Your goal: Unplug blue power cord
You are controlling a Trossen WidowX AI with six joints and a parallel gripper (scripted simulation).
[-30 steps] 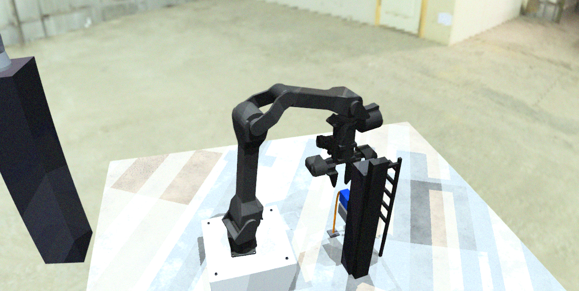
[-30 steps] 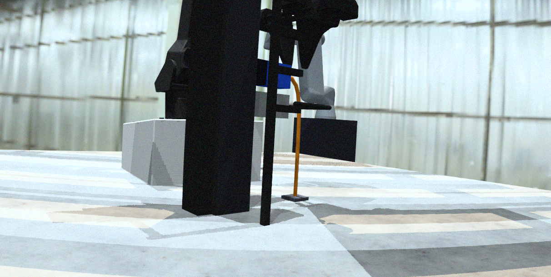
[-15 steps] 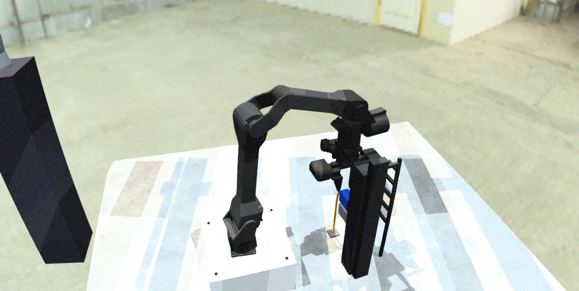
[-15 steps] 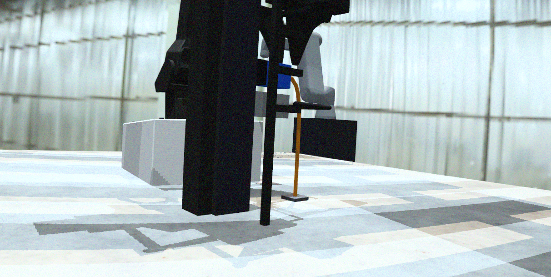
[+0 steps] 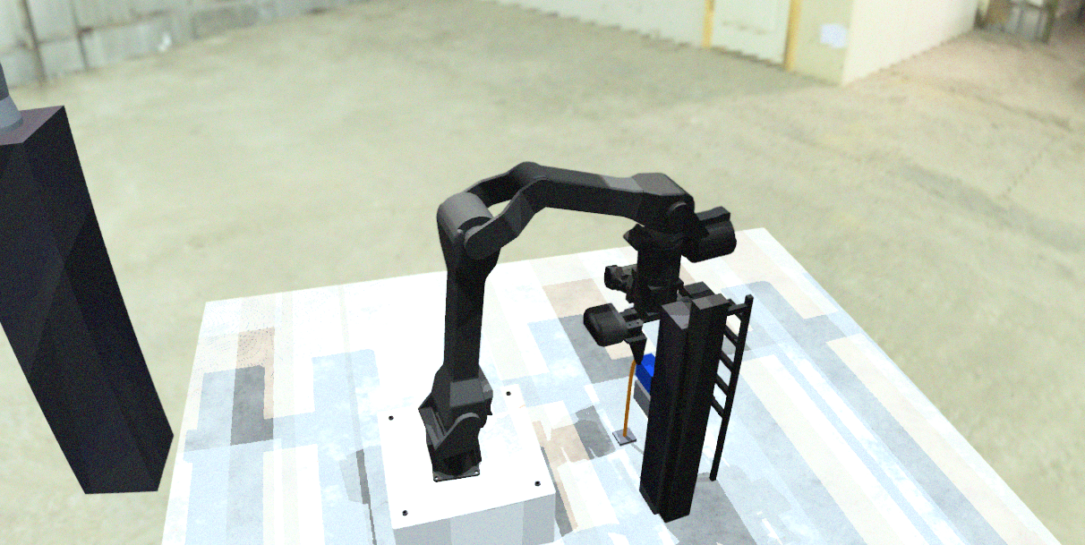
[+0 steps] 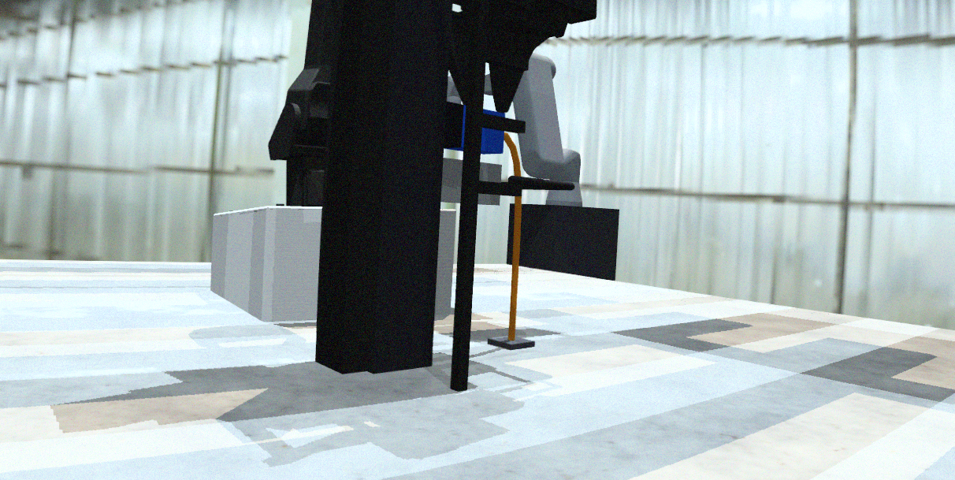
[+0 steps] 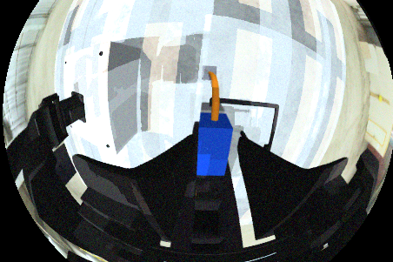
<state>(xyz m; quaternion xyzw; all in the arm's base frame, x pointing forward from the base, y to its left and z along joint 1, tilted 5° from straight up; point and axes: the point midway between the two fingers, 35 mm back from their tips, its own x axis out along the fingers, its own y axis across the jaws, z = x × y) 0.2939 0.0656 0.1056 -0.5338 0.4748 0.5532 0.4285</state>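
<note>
The blue plug is 10 mm ahead of my gripper tip, 30 mm to the right of it and 10 mm below it. The rest, counted from my gripper tip: tall black upright block: 20 mm ahead, 130 mm to the right, 10 mm below; small grey pad: 10 mm behind, 40 mm to the left, 200 mm below; thin black ladder-like rail: 100 mm ahead, 70 mm to the right, 30 mm below.
</note>
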